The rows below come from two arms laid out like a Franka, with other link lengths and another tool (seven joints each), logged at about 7 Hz.
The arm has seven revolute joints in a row. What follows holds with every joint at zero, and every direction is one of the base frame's. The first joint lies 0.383 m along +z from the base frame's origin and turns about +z. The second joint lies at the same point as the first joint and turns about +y. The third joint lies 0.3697 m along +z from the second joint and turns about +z. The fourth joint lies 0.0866 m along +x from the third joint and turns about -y. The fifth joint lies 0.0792 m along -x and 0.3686 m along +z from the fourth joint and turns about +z. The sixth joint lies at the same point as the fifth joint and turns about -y. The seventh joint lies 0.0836 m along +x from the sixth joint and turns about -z. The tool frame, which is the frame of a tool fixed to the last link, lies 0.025 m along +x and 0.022 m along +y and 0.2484 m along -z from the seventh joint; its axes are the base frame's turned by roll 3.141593, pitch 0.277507 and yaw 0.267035 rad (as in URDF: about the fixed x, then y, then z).
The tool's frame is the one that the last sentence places.
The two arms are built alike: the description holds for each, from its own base.
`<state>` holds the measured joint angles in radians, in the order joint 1, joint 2, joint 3, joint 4, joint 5, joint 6, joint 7, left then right.
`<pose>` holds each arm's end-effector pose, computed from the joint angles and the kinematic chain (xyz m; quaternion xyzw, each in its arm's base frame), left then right.
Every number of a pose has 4 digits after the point. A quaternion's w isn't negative.
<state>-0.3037 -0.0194 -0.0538 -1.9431 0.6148 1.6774 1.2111 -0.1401 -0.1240 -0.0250 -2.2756 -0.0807 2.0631 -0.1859</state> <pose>0.5239 -0.0648 0.4648 -0.6766 0.5873 0.2939 0.3331 0.4684 -0.0652 0.3666 0.9683 0.1597 -0.1879 0.0406</pose>
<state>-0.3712 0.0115 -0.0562 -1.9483 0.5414 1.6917 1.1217 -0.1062 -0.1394 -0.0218 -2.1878 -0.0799 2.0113 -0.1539</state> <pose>0.5151 -0.1150 0.4399 -0.6931 0.5880 0.2792 0.3096 0.4905 -0.0519 0.4086 0.9726 0.1580 -0.1632 0.0503</pose>
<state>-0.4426 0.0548 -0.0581 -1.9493 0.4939 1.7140 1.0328 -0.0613 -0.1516 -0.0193 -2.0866 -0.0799 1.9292 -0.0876</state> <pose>0.5071 -0.1636 0.4137 -0.7020 0.5888 0.2692 0.2966 0.5061 -0.0325 0.4540 0.9770 0.1444 -0.1471 0.0549</pose>
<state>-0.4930 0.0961 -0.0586 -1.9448 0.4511 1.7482 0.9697 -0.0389 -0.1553 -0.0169 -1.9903 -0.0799 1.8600 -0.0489</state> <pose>0.5022 -0.2027 0.3914 -0.7105 0.5906 0.2580 0.2824 0.5178 -0.0225 0.4951 0.9805 0.1338 -0.1315 0.0578</pose>
